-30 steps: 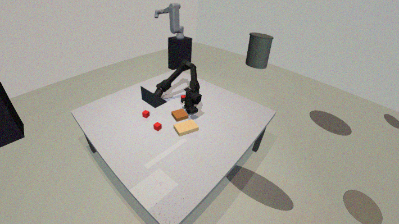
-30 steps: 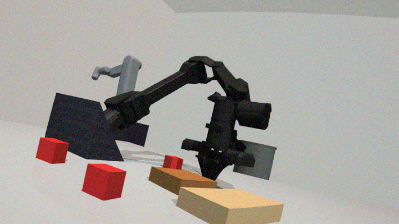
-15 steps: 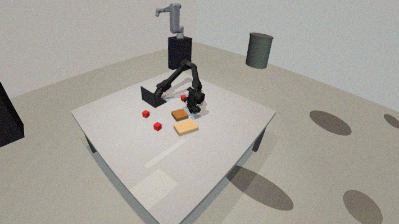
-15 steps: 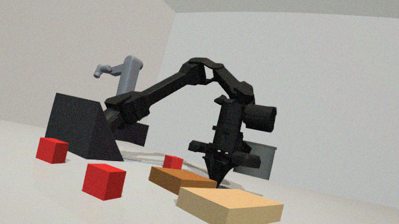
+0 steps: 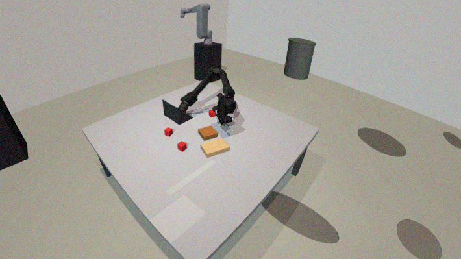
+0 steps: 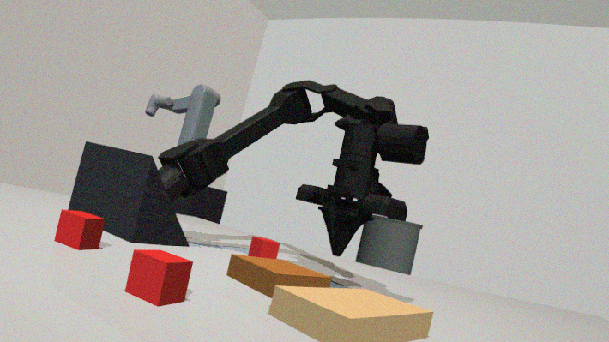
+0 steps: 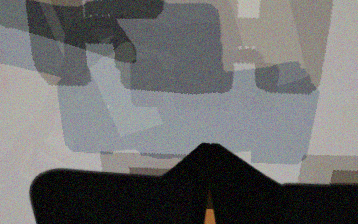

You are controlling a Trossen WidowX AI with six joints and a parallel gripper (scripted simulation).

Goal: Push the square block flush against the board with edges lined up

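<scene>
Now: gripper tip 10 cm to the left of the square block, 4 cm above it and 3 cm past it. The rest, counted from my gripper tip: board (17 cm to the right, 11 cm ahead, 4 cm below).
</scene>
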